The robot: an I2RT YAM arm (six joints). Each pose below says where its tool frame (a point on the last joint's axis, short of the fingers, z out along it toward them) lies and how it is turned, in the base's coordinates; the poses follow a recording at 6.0 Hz.
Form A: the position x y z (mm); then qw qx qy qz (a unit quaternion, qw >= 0).
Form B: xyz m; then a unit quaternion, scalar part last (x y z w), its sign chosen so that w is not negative. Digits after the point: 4 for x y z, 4 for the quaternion.
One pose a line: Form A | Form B
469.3, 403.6, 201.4, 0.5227, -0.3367, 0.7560, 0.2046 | 0.4693, 0.4036, 0.2014, -0.3367, 0.7560, 0.2046, 0.5227
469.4, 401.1, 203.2, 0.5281, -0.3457, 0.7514, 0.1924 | 0.4694, 0.4011, 0.2032, -0.3457, 0.7514, 0.1924, 0.5281
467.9, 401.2, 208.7, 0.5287, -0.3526, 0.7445, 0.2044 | 0.4679, 0.4012, 0.2087, -0.3526, 0.7445, 0.2044, 0.5287
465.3, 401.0, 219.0, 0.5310, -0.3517, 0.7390, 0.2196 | 0.4653, 0.4010, 0.2190, -0.3517, 0.7390, 0.2196, 0.5310
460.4, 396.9, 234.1, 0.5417, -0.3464, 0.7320, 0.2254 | 0.4604, 0.3969, 0.2341, -0.3464, 0.7320, 0.2254, 0.5417
